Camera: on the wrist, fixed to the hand. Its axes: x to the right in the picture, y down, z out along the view.
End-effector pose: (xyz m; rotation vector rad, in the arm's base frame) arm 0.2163 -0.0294 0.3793 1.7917 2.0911 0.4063
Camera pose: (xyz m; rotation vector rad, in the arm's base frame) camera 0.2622 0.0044 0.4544 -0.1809 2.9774 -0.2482
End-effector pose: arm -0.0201 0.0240 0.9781 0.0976 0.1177 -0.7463
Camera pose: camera 0.0456 0.0735 0.9321 0.4007 0.2365 -2.3139
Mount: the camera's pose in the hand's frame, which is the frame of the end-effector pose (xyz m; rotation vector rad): 0.0211 0.0788 -0.0472 0.3255 0.1743 -1.5575
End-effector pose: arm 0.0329 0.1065 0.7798 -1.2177 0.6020 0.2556
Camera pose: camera -0.0027 0.0867 0.6948 -1.0817 -0.2725 -1.2134
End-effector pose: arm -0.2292 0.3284 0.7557 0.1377 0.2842 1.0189
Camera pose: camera -0.2974 0.3865 0.7263 0.0799 0.5722 -0.5709
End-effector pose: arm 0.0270 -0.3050 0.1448 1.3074 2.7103 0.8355
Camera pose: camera 0.0588 -0.2712 0.2268 -1.0082 2.8272 0.2593
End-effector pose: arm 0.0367 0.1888 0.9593 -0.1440 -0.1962 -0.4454
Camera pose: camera 0.0974 0.2419 0.9106 0.4201 -0.1757 -1.9523
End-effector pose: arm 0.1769 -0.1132 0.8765 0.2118 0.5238 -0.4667
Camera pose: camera 0.2104 -0.0375 0.8314 0.1168 0.7159 -2.0717
